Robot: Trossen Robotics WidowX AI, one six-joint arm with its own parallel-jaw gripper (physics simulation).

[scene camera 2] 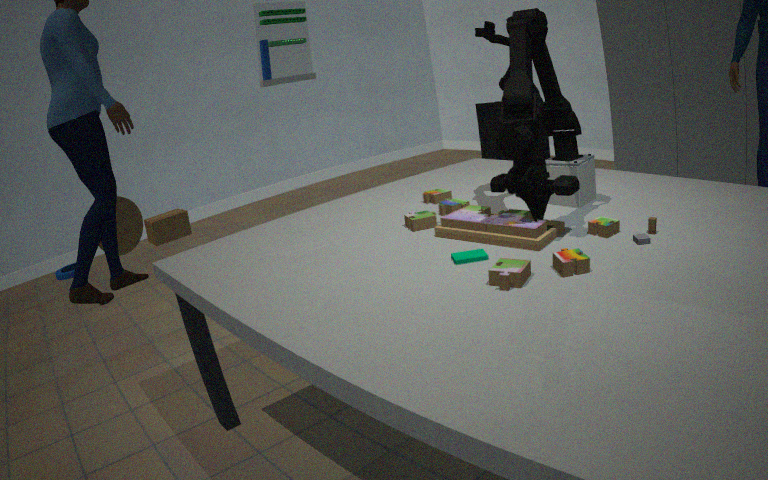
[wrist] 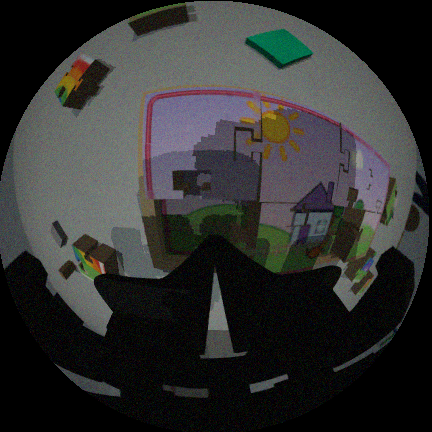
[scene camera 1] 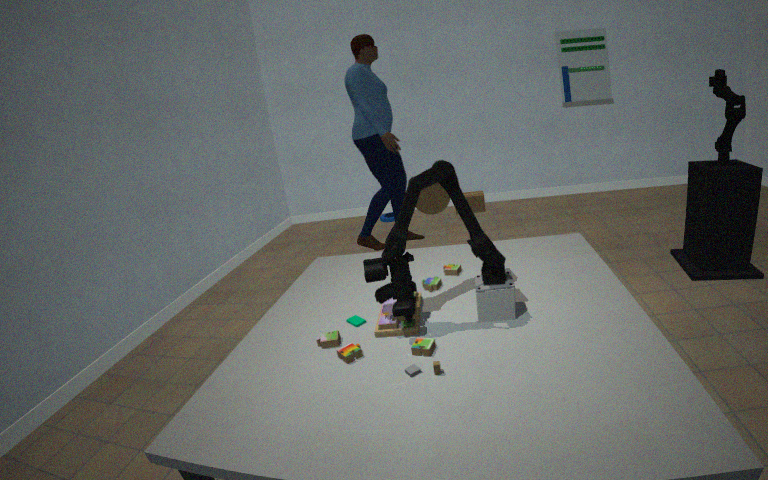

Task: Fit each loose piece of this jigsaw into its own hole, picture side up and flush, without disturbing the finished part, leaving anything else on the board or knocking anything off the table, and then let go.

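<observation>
The jigsaw board has a wooden rim. Its finished part shows a lilac sky and a sun. A green-hill area at its near left looks lower than the sky pieces. My gripper is shut and empty, pointing down at this end of the board; contact is unclear. Loose thick pieces lie picture side up: a green one, a red-yellow one, a rainbow-green one, and several beyond the board, including a blue-green one.
A green tile lies beside the board. A grey block and a small brown block lie near the rainbow-green piece. The arm's pale base stands behind. A person stands beyond the table.
</observation>
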